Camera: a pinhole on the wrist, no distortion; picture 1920 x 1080 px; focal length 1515.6 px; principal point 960.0 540.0 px. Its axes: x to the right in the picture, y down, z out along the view. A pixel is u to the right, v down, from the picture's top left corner.
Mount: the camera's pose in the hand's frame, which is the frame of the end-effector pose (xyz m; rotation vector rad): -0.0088 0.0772 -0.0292 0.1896 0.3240 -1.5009
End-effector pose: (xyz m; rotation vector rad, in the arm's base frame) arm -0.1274 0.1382 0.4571 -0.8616 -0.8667 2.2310
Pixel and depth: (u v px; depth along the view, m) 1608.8 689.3 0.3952
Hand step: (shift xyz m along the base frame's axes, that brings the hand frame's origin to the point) -0.1962 0.0774 0.2916
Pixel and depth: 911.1 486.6 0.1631
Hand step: -0.1017 -0.0627 0.0514
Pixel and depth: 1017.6 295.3 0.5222
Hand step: -0.2808 -0.1244 0.3674
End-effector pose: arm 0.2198 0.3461 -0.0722 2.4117 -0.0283 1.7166
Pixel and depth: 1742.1 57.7 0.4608
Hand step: 0.3194 0.2374 -0.2450
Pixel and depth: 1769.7 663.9 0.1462
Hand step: 0.0886 0.0308 -0.0133
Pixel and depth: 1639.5 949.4 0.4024
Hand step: 0.3385 0.1797 0.0161
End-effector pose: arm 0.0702 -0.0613 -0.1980 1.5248 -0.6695 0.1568
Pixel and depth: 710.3 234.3 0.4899
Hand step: -0.1892 -0.4230 -0.0836
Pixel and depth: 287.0 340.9 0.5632
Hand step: -0.2744 -0.5364 0.0371
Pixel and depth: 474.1 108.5 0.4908
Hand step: -0.2678 -0.4318 -0.0476
